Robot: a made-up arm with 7 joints. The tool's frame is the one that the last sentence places.
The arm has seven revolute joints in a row. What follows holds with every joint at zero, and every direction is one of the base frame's.
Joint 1 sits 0.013 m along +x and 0.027 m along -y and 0.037 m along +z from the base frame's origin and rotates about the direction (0, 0.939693, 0.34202), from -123.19 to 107.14 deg.
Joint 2 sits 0.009 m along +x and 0.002 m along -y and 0.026 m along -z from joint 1 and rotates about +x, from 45.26 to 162.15 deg.
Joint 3 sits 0.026 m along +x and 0.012 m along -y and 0.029 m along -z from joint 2 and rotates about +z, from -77.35 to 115.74 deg.
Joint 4 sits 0.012 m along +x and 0.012 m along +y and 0.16 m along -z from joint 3 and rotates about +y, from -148.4 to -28.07 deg.
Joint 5 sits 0.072 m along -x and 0.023 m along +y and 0.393 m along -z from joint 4 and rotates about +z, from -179.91 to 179.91 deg.
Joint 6 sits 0.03 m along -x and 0.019 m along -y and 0.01 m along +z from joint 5 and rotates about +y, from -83.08 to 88.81 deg.
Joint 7 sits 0.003 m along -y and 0.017 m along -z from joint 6 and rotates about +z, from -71.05 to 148.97 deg.
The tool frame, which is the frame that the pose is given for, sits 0.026 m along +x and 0.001 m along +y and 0.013 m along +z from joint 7; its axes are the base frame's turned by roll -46.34, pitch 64.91 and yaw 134.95 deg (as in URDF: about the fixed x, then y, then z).
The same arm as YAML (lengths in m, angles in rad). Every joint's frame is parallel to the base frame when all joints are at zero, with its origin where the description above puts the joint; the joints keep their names.
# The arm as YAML. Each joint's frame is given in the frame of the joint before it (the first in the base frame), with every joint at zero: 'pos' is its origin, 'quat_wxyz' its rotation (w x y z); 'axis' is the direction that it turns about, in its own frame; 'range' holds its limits. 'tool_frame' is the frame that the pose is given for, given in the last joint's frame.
length_unit: m
angle_unit: rad
joints:
  - joint: joint 1
    pos: [0.013, -0.027, 0.037]
    quat_wxyz: [1.0, 0.0, 0.0, 0.0]
    axis: [0.0, 0.9397, 0.342]
    range: [-2.1501, 1.8699]
  - joint: joint 2
    pos: [0.009, -0.002, -0.026]
    quat_wxyz: [1.0, 0.0, 0.0, 0.0]
    axis: [1.0, 0.0, 0.0]
    range: [0.7899, 2.8301]
  - joint: joint 3
    pos: [0.026, -0.012, -0.029]
    quat_wxyz: [1.0, 0.0, 0.0, 0.0]
    axis: [0.0, 0.0, 1.0]
    range: [-1.35, 2.02]
  - joint: joint 4
    pos: [0.012, 0.012, -0.16]
    quat_wxyz: [1.0, 0.0, 0.0, 0.0]
    axis: [0.0, 1.0, 0.0]
    range: [-2.5901, -0.4899]
  - joint: joint 5
    pos: [-0.072, 0.023, -0.393]
    quat_wxyz: [1.0, 0.0, 0.0, 0.0]
    axis: [0.0, 0.0, 1.0]
    range: [-3.14, 3.14]
  - joint: joint 6
    pos: [-0.03, -0.019, 0.01]
    quat_wxyz: [1.0, 0.0, 0.0, 0.0]
    axis: [0.0, 1.0, 0.0]
    range: [-1.45, 1.55]
  - joint: joint 7
    pos: [0.0, -0.003, -0.017]
    quat_wxyz: [1.0, 0.0, 0.0, 0.0]
    axis: [0.0, 0.0, 1.0]
    range: [-1.2401, 2.6]
tool_frame:
  pos: [0.026, 0.001, 0.013]
  quat_wxyz: [0.102143, -0.582904, -0.117682, 0.797459]

